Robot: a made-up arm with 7 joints. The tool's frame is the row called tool.
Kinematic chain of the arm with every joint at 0, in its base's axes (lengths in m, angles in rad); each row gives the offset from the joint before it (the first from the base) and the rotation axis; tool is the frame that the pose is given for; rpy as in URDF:
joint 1: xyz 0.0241 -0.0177 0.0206 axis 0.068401 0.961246 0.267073
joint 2: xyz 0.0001 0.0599 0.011 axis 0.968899 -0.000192 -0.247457
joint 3: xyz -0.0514 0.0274 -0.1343 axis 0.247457 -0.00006 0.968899
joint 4: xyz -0.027 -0.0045 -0.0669 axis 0.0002 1 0.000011
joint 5: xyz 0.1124 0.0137 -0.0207 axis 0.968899 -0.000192 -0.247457
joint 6: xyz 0.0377 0.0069 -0.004 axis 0.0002 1 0.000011
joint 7: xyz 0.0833 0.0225 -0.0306 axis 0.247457 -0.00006 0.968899
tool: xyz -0.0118 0.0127 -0.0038 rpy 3.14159 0 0
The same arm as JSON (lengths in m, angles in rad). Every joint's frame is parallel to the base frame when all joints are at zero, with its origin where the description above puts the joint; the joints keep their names.
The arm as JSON. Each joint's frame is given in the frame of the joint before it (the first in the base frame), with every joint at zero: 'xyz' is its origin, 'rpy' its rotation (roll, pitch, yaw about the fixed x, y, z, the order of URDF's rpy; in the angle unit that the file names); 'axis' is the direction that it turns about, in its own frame. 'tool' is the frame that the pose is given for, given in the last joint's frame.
{"units": {"length": "m", "angle": "rad"}, "joints": [{"name": "joint 1", "type": "revolute", "origin": {"xyz": [0.0241, -0.0177, 0.0206], "rpy": [0.0, 0.0, 0.0]}, "axis": [0.068403, 0.961235, 0.26711]}, {"name": "joint 2", "type": "revolute", "origin": {"xyz": [0.0001, 0.0599, 0.011], "rpy": [0.0, 0.0, 0.0]}, "axis": [0.968889, -0.0002, -0.247497]}, {"name": "joint 3", "type": "revolute", "origin": {"xyz": [-0.0514, 0.0274, -0.1343], "rpy": [0.0, 0.0, 0.0]}, "axis": [0.247497, -0.0001, 0.968889]}, {"name": "joint 4", "type": "revolute", "origin": {"xyz": [-0.027, -0.0045, -0.0669], "rpy": [0.0, 0.0, 0.0]}, "axis": [0.0002, 1.0, 0.0]}, {"name": "joint 5", "type": "revolute", "origin": {"xyz": [0.1124, 0.0137, -0.0207], "rpy": [0.0, 0.0, 0.0]}, "axis": [0.968889, -0.0002, -0.247497]}, {"name": "joint 6", "type": "revolute", "origin": {"xyz": [0.0377, 0.0069, -0.004], "rpy": [0.0, 0.0, 0.0]}, "axis": [0.0002, 1.0, 0.0]}, {"name": "joint 7", "type": "revolute", "origin": {"xyz": [0.0833, 0.0225, -0.0306], "rpy": [0.0, 0.0, 0.0]}, "axis": [0.247497, -0.0001, 0.968889]}], "tool": {"origin": {"xyz": [-0.0118, 0.0127, -0.0038], "rpy": [3.1416, 0.0, 0.0]}}}
